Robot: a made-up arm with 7 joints. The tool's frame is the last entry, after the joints. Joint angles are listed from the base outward.
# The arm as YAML. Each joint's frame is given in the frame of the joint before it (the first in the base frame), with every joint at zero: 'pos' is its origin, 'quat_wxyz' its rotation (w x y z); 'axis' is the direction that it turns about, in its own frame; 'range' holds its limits. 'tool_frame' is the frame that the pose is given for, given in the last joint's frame.
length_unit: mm
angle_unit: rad
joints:
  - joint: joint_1
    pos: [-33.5, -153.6, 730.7]
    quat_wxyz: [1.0, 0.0, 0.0, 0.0]
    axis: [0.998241, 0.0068, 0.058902]
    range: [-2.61, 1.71]
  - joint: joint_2
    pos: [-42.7, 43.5, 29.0]
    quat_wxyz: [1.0, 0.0, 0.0, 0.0]
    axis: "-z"
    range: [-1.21, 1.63]
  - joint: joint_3
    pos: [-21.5, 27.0, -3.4]
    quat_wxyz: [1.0, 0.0, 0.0, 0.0]
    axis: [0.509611, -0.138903, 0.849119]
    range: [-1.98, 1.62]
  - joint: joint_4
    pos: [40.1, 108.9, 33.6]
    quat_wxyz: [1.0, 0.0, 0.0, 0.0]
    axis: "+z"
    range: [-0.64, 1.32]
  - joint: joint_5
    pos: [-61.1, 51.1, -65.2]
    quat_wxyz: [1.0, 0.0, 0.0, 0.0]
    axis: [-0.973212, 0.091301, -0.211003]
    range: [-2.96, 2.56]
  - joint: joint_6
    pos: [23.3, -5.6, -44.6]
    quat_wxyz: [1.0, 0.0, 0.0, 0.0]
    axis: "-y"
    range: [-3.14, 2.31]
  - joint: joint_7
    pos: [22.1, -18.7, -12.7]
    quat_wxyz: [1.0, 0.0, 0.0, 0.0]
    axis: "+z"
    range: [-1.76, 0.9]
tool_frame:
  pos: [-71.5, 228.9, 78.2]
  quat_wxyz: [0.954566, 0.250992, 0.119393, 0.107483]
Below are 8 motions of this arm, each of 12 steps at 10 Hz.
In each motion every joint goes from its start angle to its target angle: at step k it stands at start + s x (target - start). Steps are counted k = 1, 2, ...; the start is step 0. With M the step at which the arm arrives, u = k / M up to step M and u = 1 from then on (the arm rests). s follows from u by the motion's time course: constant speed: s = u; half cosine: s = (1 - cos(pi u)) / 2; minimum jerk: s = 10 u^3 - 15 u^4 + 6 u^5.
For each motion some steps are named. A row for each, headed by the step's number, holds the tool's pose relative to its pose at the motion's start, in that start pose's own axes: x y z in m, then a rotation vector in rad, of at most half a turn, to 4 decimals.
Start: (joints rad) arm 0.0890 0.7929 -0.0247 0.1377 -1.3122 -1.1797 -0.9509
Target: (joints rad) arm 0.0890 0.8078 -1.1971 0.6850 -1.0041 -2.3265 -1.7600
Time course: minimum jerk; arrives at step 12
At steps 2, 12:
2: 0.0214 -0.0032 0.0041 -0.0073 -0.0099 -0.0728
12: 0.2057 -0.4175 0.0444 -0.2173 0.3098 -1.8644

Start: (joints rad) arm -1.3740 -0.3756 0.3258 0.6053 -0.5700 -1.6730 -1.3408
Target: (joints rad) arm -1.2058 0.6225 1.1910 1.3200 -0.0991 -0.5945 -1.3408
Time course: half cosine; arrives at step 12
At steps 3, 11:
3: -0.0112 -0.0005 0.0465 0.1355 -0.1644 0.0653
11: -0.1403 -0.1115 0.2182 0.8138 -1.3105 0.4959

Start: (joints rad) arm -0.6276 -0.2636 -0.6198 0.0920 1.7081 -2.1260 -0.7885
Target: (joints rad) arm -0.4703 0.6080 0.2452 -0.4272 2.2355 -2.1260 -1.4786
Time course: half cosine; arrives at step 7
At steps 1, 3, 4, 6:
1: 0.0137 -0.0068 -0.0020 -0.0172 -0.0042 -0.0536
3: 0.1055 -0.0750 -0.0096 -0.1631 -0.0736 -0.4191
4: 0.1586 -0.1374 -0.0025 -0.2803 -0.1605 -0.6512
6: 0.2202 -0.2463 0.0387 -0.4806 -0.3589 -0.9793

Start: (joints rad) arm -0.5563 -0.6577 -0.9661 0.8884 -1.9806 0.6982 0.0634
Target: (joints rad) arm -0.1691 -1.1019 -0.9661 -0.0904 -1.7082 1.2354 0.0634
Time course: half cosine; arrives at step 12
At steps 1, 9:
1: -0.0031 -0.0009 -0.0024 -0.0057 -0.0073 0.0163
9: -0.0873 -0.0666 -0.1202 -0.1475 -0.5601 0.8054

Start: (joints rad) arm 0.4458 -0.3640 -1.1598 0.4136 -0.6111 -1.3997 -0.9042
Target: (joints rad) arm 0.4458 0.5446 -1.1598 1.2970 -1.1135 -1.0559 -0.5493
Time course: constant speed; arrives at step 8
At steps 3, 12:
3: -0.0959 -0.0152 0.0258 0.0109 0.2556 0.3067
12: -0.2266 -0.1205 0.1549 0.2062 0.6792 0.9200

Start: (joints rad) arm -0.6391 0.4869 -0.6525 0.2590 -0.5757 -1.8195 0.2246
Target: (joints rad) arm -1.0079 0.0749 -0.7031 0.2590 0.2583 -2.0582 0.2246
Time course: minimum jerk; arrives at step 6
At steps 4, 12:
4: 0.1348 -0.1170 0.1339 0.3530 -0.4916 -0.6953
12: 0.1373 -0.1597 0.1778 0.4670 -0.6610 -0.8377

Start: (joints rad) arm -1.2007 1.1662 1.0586 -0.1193 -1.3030 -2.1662 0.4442
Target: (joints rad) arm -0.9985 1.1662 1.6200 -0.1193 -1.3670 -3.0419 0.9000
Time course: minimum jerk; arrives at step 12
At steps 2, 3, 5, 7, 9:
2: -0.0010 0.0025 0.0001 0.0081 0.0519 0.0073
3: -0.0024 0.0071 0.0008 0.0244 0.1508 0.0198
5: 0.0006 0.0230 0.0086 0.0933 0.4968 0.0470
7: 0.0267 0.0409 0.0210 0.2080 0.9093 0.0341
9: 0.0655 0.0520 0.0235 0.3243 1.2074 -0.0213

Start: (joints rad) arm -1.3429 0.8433 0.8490 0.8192 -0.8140 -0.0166 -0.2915
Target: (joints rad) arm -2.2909 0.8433 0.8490 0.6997 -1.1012 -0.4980 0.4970
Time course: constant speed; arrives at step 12
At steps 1, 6, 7, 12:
1: -0.0091 -0.0187 -0.0113 -0.0297 0.0946 -0.0165
6: -0.0680 -0.1010 -0.0267 -0.0762 0.5602 -0.1138
7: -0.0802 -0.1144 -0.0222 -0.0652 0.6486 -0.1362
12: -0.1309 -0.1671 0.0293 0.0868 1.0393 -0.2611

